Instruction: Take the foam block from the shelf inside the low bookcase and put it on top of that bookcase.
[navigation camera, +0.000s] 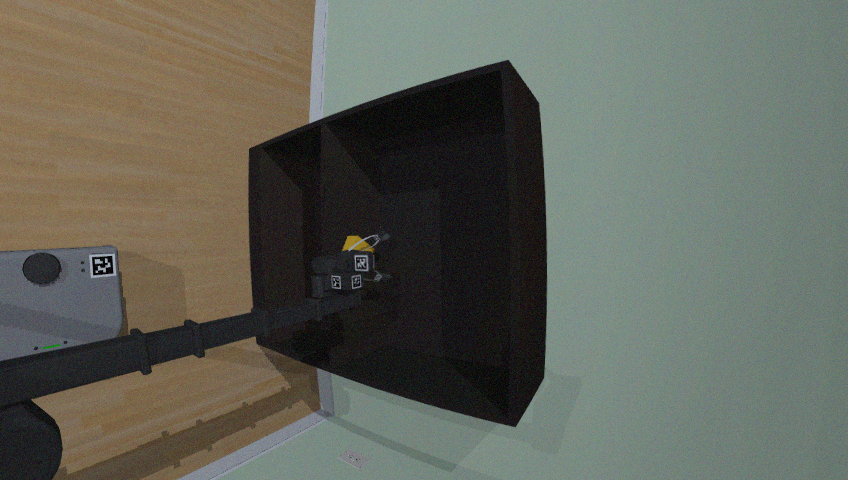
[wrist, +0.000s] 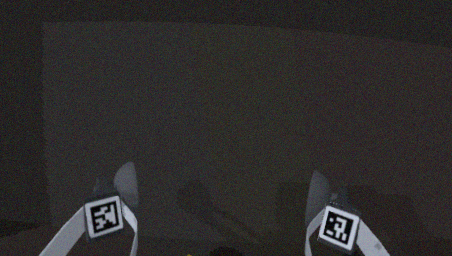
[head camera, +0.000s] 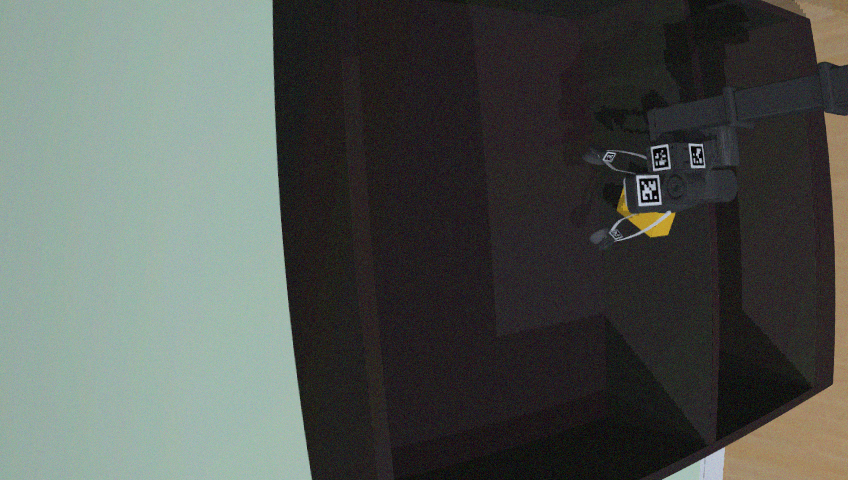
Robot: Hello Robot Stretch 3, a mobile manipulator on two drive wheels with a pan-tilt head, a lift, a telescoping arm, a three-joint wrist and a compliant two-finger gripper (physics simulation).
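The yellow foam block rests on the inner shelf of the dark low bookcase. My gripper is inside the upper compartment, open, with its fingers wide apart. The gripper body and one finger cover part of the block in the head and navigation views. The fingertips appear beyond the block, toward the back panel. In the wrist view a tiny yellow sliver shows at the bottom edge, and the block is not seen between the fingertips. The height gap between gripper and block is unclear.
The bookcase appears sideways in the head and navigation views, its top panel toward the green wall. My arm reaches in through the open front near one side panel. The robot base stands on the wooden floor.
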